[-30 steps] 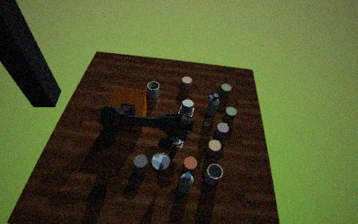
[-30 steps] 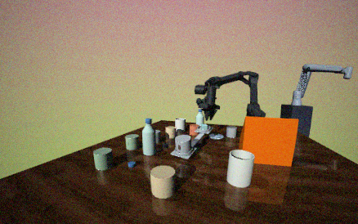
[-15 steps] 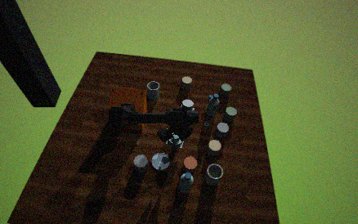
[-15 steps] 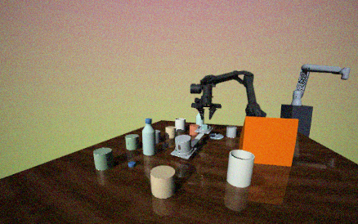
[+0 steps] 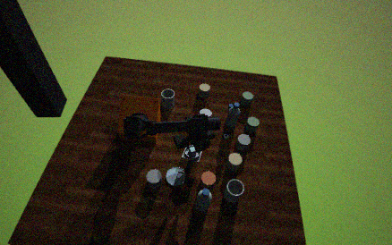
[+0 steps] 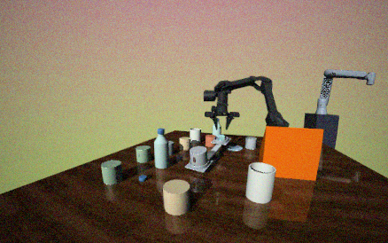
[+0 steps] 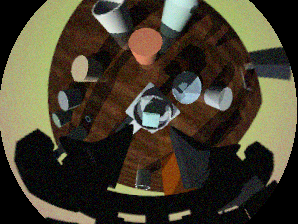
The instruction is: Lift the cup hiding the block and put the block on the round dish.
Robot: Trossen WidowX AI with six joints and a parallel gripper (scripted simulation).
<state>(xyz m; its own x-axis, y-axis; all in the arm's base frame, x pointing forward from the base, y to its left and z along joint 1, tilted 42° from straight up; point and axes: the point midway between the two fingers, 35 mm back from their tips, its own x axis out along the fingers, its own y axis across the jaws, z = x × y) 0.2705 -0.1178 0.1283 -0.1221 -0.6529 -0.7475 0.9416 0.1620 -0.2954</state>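
The pale blue block lies 40 mm below my gripper tip. From my gripper tip the other things lie so: balance: 40 mm ahead, 120 mm to the left, 90 mm below; then round dish: 80 mm behind, 100 mm to the right, 130 mm below; then orange cylinder: 80 mm ahead, 120 mm to the right, 90 mm below.
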